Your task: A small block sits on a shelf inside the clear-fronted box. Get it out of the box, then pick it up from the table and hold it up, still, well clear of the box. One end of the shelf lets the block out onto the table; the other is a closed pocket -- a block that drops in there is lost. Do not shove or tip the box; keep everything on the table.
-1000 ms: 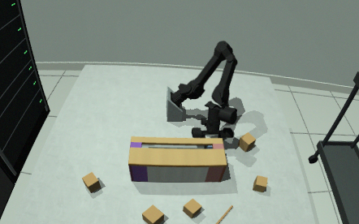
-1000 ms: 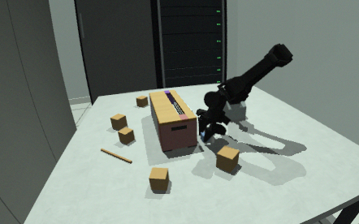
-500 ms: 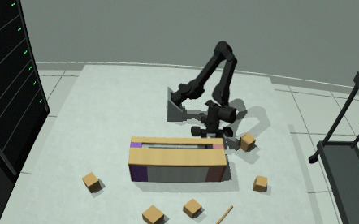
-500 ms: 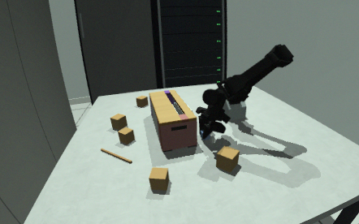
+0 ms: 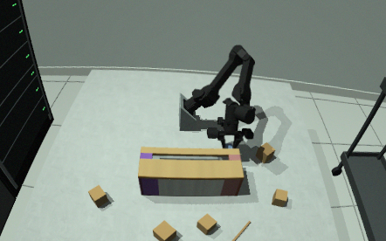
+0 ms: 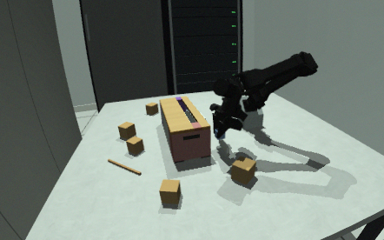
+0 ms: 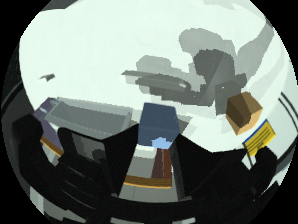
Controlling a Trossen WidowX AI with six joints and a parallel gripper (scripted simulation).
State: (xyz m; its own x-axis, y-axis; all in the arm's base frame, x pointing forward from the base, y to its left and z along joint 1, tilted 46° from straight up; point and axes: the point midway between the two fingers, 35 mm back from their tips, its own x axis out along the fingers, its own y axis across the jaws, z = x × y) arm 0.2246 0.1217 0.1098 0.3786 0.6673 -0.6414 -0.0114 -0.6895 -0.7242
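Right now the blue block is 1 cm behind my gripper tip and 1 cm above it. Round my gripper tip: box 16 cm to the right, 7 cm ahead; thin wooden stick 37 cm ahead, 6 cm below.
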